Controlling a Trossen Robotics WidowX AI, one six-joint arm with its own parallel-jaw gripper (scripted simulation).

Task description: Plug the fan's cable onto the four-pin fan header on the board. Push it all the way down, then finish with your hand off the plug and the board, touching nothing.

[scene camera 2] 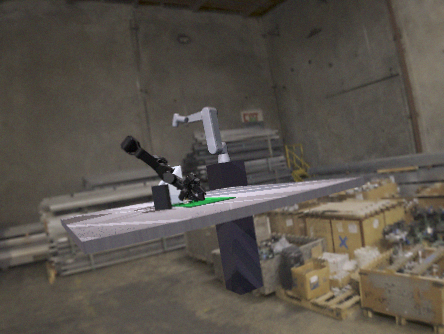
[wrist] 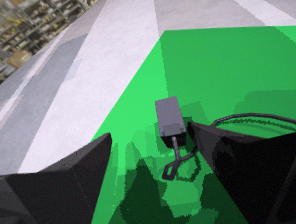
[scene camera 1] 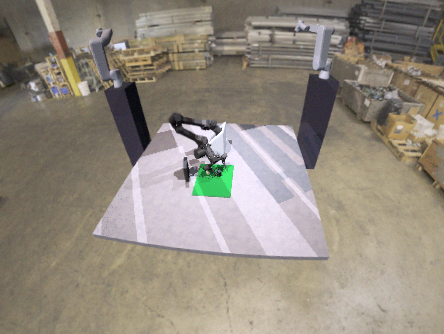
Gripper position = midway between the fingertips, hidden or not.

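Visible to me in the wrist view: my gripper [wrist: 150, 131], a dark grey plug [wrist: 170, 121] and a green board [wrist: 215, 72]. In scene camera 1 I see the board [scene camera 1: 216, 186] as well.
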